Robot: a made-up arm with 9 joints. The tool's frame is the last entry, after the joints.
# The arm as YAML. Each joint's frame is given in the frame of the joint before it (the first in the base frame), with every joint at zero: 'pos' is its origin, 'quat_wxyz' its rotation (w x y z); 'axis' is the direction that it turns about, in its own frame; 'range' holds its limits. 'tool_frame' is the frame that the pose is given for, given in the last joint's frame.
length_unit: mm
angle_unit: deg
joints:
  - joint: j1
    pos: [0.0, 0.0, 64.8]
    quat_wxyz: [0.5, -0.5, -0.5, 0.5]
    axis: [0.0, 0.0, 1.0]
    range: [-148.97, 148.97]
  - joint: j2
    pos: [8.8, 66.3, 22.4]
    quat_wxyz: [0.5, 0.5, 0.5, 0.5]
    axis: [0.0, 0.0, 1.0]
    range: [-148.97, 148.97]
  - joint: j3
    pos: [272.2, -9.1, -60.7]
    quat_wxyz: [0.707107, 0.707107, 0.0, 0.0]
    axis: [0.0, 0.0, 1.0]
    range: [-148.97, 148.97]
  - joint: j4
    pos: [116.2, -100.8, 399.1]
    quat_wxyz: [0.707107, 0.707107, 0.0, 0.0]
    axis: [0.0, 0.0, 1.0]
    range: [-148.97, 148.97]
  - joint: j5
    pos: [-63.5, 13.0, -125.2]
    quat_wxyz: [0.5, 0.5, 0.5, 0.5]
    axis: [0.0, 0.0, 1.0]
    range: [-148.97, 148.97]
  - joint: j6
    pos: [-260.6, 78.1, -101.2]
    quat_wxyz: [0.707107, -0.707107, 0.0, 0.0]
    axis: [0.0, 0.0, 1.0]
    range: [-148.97, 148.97]
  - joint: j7
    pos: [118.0, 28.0, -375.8]
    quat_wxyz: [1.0, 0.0, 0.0, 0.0]
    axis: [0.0, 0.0, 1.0]
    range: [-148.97, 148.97]
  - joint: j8
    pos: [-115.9, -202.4, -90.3]
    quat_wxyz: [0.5, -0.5, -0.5, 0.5]
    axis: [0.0, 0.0, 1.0]
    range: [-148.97, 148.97]
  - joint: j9
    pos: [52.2, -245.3, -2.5]
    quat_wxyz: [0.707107, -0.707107, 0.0, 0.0]
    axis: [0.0, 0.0, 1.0]
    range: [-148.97, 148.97]
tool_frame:
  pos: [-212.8, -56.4, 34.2]
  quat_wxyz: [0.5, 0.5, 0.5, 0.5]
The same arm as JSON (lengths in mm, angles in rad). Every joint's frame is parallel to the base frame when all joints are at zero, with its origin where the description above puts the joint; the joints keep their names.
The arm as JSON. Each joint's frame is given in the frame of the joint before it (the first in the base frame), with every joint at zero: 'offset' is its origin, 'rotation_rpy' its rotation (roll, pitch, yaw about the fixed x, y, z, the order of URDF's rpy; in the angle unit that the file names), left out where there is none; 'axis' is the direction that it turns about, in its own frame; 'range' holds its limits. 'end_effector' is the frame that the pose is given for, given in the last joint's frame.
{"length_unit": "mm", "angle_unit": "rad", "chain": [{"id": "j1", "offset": [0.0, 0.0, 64.8], "axis": "-x", "range": [-2.6, 2.6]}, {"id": "j2", "offset": [-22.4, 8.8, -66.3], "axis": "+y", "range": [-2.6, 2.6]}, {"id": "j3", "offset": [9.1, -60.7, -272.2], "axis": "+x", "range": [-2.6, 2.6]}, {"id": "j4", "offset": [399.1, -100.8, -116.2], "axis": "-y", "range": [-2.6, 2.6]}, {"id": "j5", "offset": [13.0, 125.2, 63.5], "axis": "-z", "range": [-2.6, 2.6]}, {"id": "j6", "offset": [-260.6, -78.1, 101.2], "axis": "-y", "range": [-2.6, 2.6]}, {"id": "j7", "offset": [118.0, 375.8, 28.0], "axis": "-y", "range": [-2.6, 2.6]}, {"id": "j8", "offset": [-115.9, 90.3, -202.4], "axis": "-x", "range": [-2.6, 2.6]}, {"id": "j9", "offset": [2.5, -245.3, 52.2], "axis": "+y", "range": [-2.6, 2.6]}], "end_effector": {"offset": [-56.4, 34.2, -212.8]}}
